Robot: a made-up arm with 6 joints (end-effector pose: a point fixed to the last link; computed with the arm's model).
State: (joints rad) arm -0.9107 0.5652 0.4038 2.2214 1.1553 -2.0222
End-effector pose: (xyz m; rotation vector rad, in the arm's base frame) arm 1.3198 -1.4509 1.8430 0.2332 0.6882 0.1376
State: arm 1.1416 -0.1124 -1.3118 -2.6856 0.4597 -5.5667
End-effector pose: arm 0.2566 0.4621 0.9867 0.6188 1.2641 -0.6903
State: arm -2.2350 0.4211 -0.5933 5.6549 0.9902 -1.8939
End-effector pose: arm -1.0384 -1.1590 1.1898 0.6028 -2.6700 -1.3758
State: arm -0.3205 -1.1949 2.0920 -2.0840 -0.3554 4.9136
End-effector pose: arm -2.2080 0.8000 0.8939 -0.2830 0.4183 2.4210
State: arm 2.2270 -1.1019 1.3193 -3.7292 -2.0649 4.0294
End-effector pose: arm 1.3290 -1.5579 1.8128 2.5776 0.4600 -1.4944
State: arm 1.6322 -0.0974 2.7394 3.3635 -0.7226 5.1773
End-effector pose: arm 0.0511 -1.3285 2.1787 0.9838 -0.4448 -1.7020
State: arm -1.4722 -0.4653 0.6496 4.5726 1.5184 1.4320
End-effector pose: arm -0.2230 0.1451 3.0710 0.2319 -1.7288 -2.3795
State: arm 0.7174 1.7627 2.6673 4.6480 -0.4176 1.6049
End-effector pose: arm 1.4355 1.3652 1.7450 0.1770 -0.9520 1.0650
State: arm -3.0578 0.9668 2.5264 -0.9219 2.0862 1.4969
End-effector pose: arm -0.8516 0.0746 2.5727 1.2101 1.1040 0.3533
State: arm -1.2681 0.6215 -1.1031 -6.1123 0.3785 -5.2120
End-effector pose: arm 0.2890 -0.8812 0.5849 -0.1217 1.4368 -0.1693
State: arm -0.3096 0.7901 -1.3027 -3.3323 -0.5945 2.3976
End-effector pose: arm 0.6203 -0.2218 0.4999 0.8621 1.2613 -0.9974
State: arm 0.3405 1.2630 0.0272 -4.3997 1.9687 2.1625
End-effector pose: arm 1.6286 0.7724 0.3377 -0.8969 -2.4057 0.6521
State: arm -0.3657 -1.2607 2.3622 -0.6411 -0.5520 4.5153
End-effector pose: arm -2.0373 0.8507 0.5484 -0.3772 -0.9797 2.2946
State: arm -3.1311 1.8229 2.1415 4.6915 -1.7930 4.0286
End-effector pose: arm -2.2610 -0.2285 1.0586 -2.1922 1.7582 -0.2709
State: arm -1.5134 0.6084 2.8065 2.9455 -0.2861 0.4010
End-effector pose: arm -0.0200 0.1469 2.7967 0.3681 -0.6887 1.5370
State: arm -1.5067 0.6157 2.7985 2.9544 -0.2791 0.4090
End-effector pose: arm -0.0188 0.1246 2.8072 0.3764 -0.7146 1.5266
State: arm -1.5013 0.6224 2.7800 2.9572 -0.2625 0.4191
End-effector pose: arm -0.0164 0.0923 2.8287 0.4031 -0.7514 1.5095
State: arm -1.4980 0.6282 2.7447 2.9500 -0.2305 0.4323
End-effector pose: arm -0.0123 0.0427 2.8667 0.4599 -0.8048 1.4811
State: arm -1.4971 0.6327 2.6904 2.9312 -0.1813 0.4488
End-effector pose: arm -0.0058 -0.0283 2.9206 0.5503 -0.8751 1.4377
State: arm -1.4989 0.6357 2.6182 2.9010 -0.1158 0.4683
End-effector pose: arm 0.0030 -0.1223 2.9846 0.6724 -0.9585 1.3767
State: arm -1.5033 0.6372 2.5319 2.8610 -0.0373 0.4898
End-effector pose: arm 0.0139 -0.2372 3.0499 0.8193 -1.0479 1.2976
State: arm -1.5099 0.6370 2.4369 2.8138 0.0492 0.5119
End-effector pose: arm 0.0257 -0.3662 3.1073 0.9814 -1.1351 1.2035
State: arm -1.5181 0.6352 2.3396 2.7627 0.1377 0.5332
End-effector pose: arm 0.0370 -0.4997 3.1504 1.1471 -1.2125 1.1007
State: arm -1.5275 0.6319 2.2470 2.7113 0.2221 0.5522
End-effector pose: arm 0.0464 -0.6254 3.1770 1.3046 -1.2747 0.9980
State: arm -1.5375 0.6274 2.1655 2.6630 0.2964 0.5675
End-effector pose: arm 0.0527 -0.7327 3.1896 1.4433 -1.3197 0.9059
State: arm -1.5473 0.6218 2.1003 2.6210 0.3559 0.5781
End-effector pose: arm 0.0555 -0.8130 3.1934 1.5546 -1.3479 0.8333
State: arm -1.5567 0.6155 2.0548 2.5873 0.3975 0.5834
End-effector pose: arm 0.0550 -0.8628 3.1943 1.6331 -1.3622 0.7864
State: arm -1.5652 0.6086 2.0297 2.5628 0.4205 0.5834
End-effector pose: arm 0.0518 -0.8817 3.1964 1.6778 -1.3654 0.7669
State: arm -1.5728 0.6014 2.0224 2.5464 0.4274 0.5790
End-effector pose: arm 0.0471 -0.8748 3.2010 1.6933 -1.3603 0.7711
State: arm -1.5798 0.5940 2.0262 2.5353 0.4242 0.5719
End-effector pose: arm 0.0416 -0.8518 3.2073 1.6904 -1.3502 0.7897
